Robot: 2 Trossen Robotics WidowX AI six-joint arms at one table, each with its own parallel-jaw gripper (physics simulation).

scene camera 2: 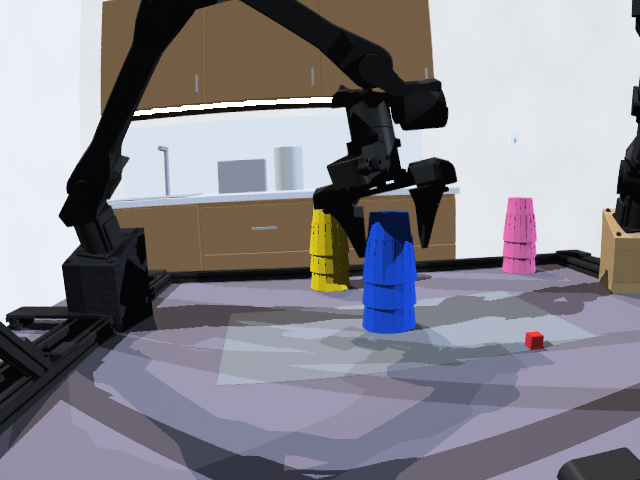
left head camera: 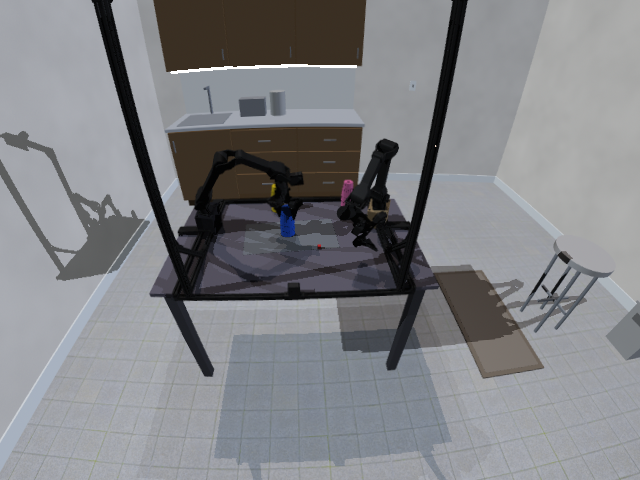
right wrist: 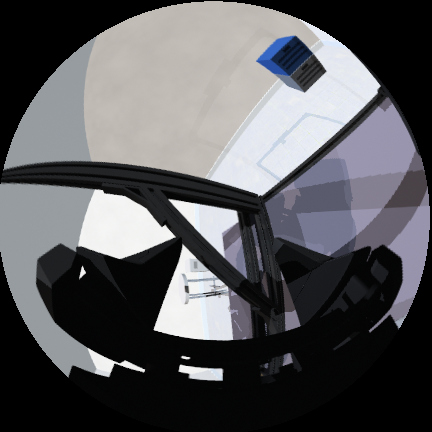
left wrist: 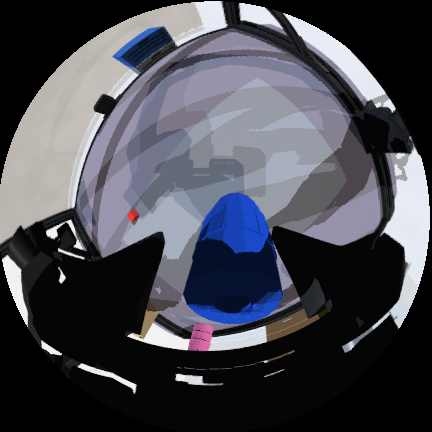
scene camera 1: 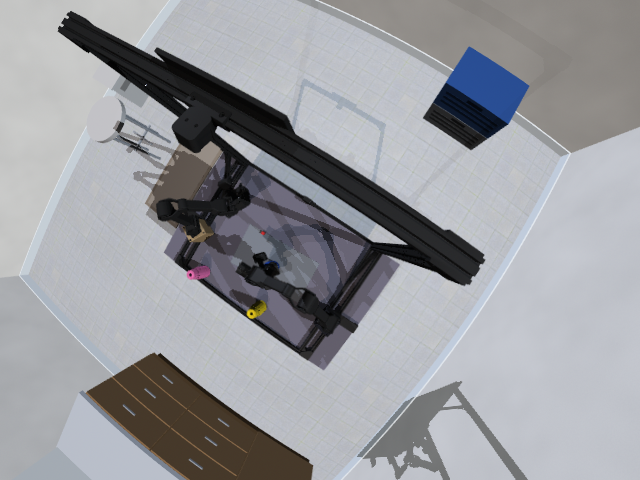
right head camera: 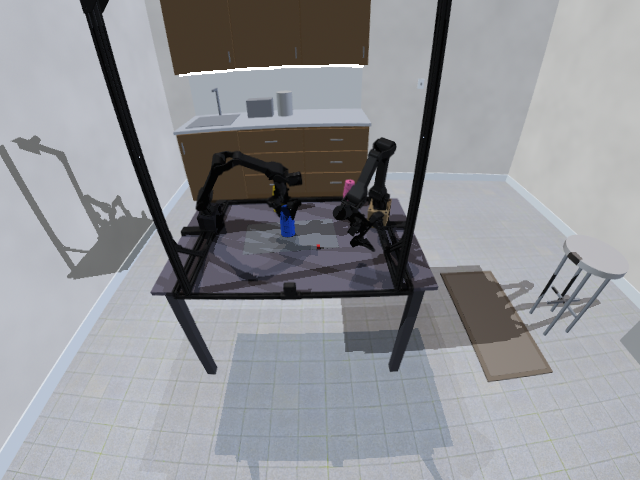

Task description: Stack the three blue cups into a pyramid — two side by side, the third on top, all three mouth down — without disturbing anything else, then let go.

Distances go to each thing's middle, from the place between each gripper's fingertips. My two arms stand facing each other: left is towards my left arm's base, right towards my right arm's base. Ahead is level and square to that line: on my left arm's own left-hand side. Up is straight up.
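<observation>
The pale mat [scene camera 2: 291, 345] is here, and my left hand is 10 mm to the left of it and 100 mm above it.
Measured from the pale mat, my right hand is 380 mm to the right of it, 150 mm above it and 290 mm short of it.
</observation>
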